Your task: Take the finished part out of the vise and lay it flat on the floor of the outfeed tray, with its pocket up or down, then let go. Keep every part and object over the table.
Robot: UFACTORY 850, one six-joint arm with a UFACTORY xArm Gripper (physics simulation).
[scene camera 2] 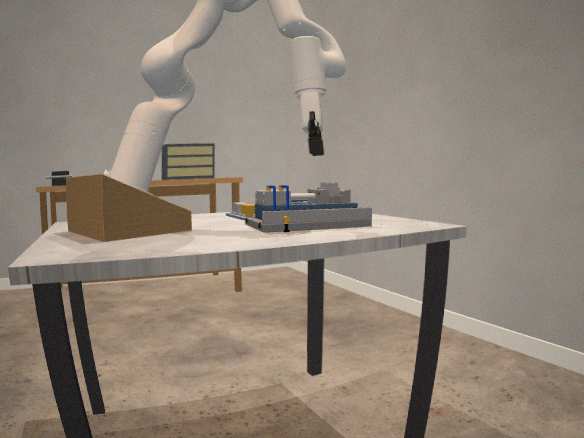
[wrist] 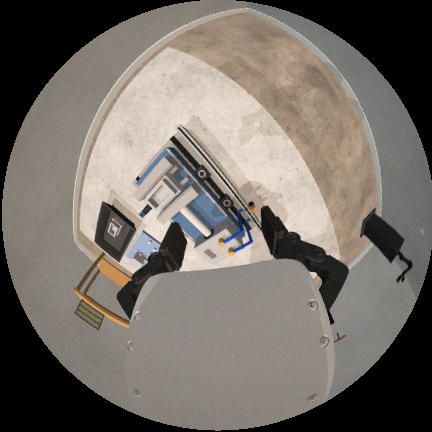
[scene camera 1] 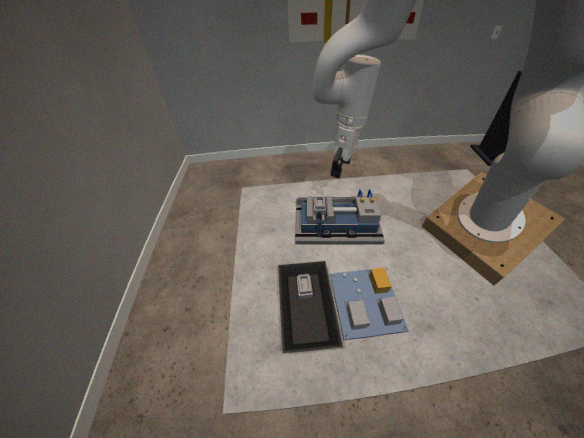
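The finished part [scene camera 1: 320,202] [scene camera 2: 329,186] [wrist: 162,191], a light grey block with its pocket facing up, sits between the jaws of the blue and grey vise [scene camera 1: 310,224] [scene camera 2: 320,219] [wrist: 211,206], at the jaw end away from the blue hoses. My gripper [scene camera 1: 340,168] [scene camera 2: 316,150] [wrist: 220,224] is open and empty. It hangs well above the vise; in the wrist view the part lies beyond the left finger, off the line between the fingertips. The dark outfeed tray [scene camera 1: 286,320] [wrist: 102,220] holds another grey part [scene camera 1: 304,285] [wrist: 114,228], flat with its pocket up, at the end near the vise.
A blue board [scene camera 1: 344,300] beside the tray bears an orange block [scene camera 1: 380,280], two grey blocks [scene camera 1: 358,314] [scene camera 1: 391,310] and small pegs. Blue hoses [scene camera 1: 370,193] [scene camera 2: 287,198] rise at the vise's other end. The arm's wooden base [scene camera 1: 442,225] [scene camera 2: 145,215] stands beyond that end.
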